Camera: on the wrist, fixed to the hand. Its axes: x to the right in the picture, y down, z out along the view.
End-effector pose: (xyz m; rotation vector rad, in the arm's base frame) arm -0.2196 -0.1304 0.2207 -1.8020 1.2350 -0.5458
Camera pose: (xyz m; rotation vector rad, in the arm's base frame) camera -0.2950 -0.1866 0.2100 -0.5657 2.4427 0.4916
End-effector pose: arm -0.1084 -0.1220 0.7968 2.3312 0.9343 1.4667
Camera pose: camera -0.1438 -0.1623 0.8747 -2.0538 1.1889 -1.5460
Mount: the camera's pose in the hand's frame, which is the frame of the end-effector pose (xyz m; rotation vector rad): 0.0207 0.0565 -0.0730 -0.3887 0.1596 1.5623
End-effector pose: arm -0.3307 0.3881 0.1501 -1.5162 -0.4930 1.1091
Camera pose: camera -0.2742 0.3505 0.0842 2.2197 -0.8104 -1.9566
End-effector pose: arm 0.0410 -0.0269 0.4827 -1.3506 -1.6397 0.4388
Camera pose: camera 0.1340 -0.0097 0.4854 -2.7039 -0.2139 0.8462
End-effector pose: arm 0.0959 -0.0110 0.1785 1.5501 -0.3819 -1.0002
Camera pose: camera 0.1799 0.0065 0.2184 0.5789 -0.9779 0.2831
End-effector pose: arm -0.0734 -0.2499 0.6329 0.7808 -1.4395 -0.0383
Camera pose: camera -0.0288 -0.1838 0.6838 -0.7582 -1.4776 0.8815
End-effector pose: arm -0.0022 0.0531 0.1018 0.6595 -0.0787 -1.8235
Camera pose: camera 0.0765 0.0336 0.0531 0.2560 -0.0883 -0.2538
